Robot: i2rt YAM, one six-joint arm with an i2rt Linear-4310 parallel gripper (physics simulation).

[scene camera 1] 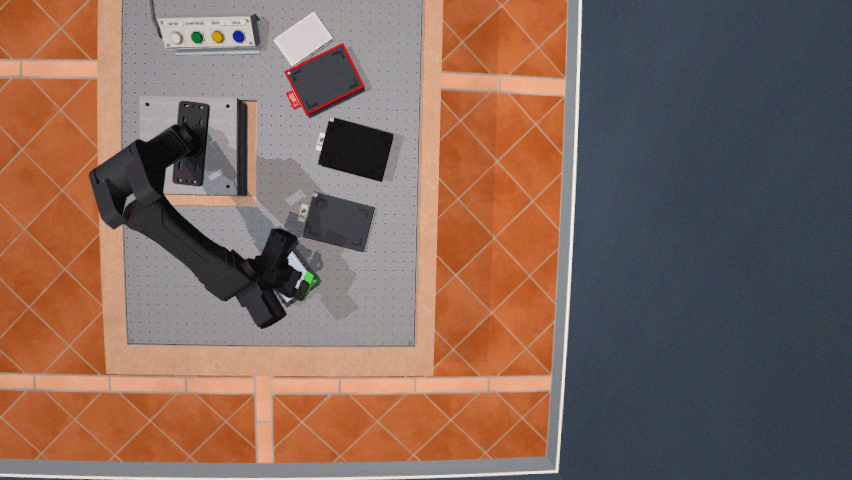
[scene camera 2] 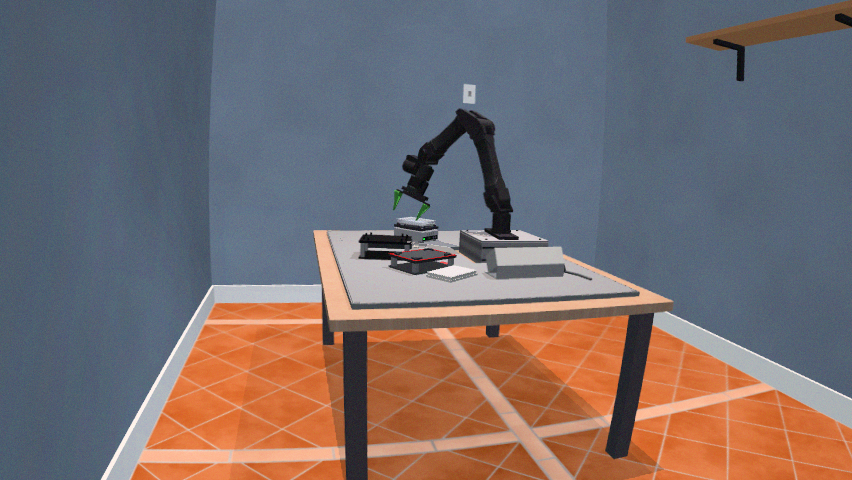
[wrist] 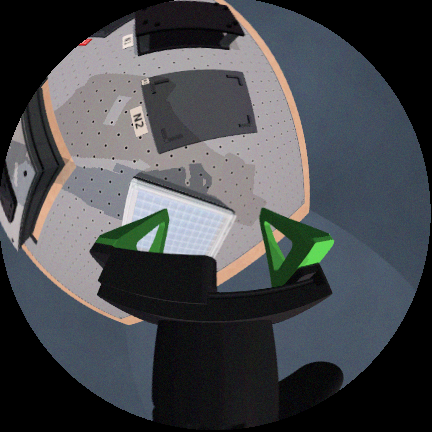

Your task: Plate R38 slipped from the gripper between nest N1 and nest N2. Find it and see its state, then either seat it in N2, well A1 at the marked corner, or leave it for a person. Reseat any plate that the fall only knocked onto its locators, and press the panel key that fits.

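Where they show: gripper, fingertip midpoint: (scene camera 1: 302, 270) (scene camera 2: 404, 215) (wrist: 213, 212); arm's base at its link origin: (scene camera 1: 191, 144) (scene camera 2: 500, 235).
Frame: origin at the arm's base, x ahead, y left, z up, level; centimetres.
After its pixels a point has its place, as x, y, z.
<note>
A clear plate with a pale well grid (scene camera 2: 415, 221) {26.5, -23.4, 0.9} (wrist: 192, 212) {28.5, -27.0, 0.9} lies on a grey device with a green light (scene camera 2: 415, 233) {26.4, -23.1, -3.6}; no label is readable, and whether it sits level is unclear. My gripper (scene camera 2: 406, 213) {30.3, -27.2, 2.6} (wrist: 213, 212) {30.3, -27.2, 2.6} is open and empty above it; in the wrist view one finger overlaps the plate and the other stands beyond its right side. Nest N2 (scene camera 1: 339, 221) {37.1, -14.8, -5.1} (wrist: 200, 110) {35.6, -16.4, -5.1} is a bare dark grey platform with corner locators. Nest N1 (scene camera 1: 355, 149) {39.5, 3.7, -1.0} (scene camera 2: 385, 239) {39.8, 6.3, -1.0} (wrist: 185, 20) is black. The key panel (scene camera 1: 208, 31) {1.1, 27.5, -0.1} (scene camera 2: 524, 262) {2.4, 32.8, -2.4} has white, green, yellow and blue keys.
A red-edged nest (scene camera 1: 326, 80) {30.2, 20.1, -2.9} (scene camera 2: 422, 255) {30.0, 21.9, -2.9} stands beyond N1, with a flat white piece (scene camera 1: 303, 38) {22.7, 30.6, -5.5} (scene camera 2: 451, 273) {23.5, 33.6, -5.4} beside it. The arm's raised base (scene camera 1: 220, 107) {6.0, 9.6, 0.1} (scene camera 2: 503, 238) {2.0, 10.0, 0.5} stands between the panel and the plate's device.
</note>
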